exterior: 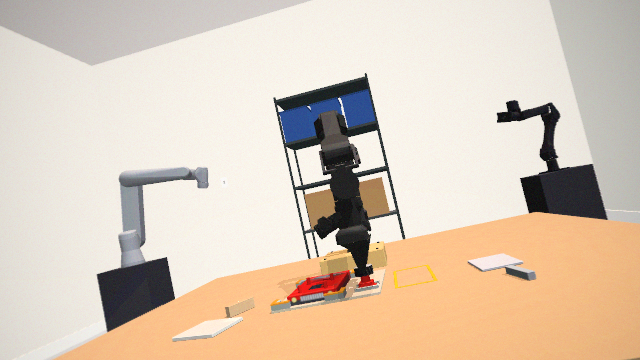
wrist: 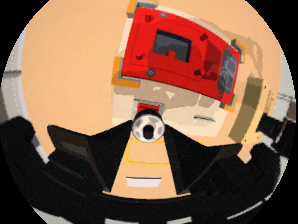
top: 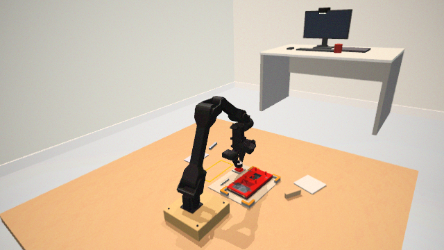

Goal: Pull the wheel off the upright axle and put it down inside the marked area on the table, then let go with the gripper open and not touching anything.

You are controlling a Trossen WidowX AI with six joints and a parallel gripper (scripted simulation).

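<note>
My gripper tip is now 10 mm above the upright axle. The rest, counted from my gripper tip: small block 290 mm to the right, 40 mm behind, 30 mm below; white plate 320 mm to the right, 70 mm ahead, 40 mm below; black wheel right at my gripper tip.
</note>
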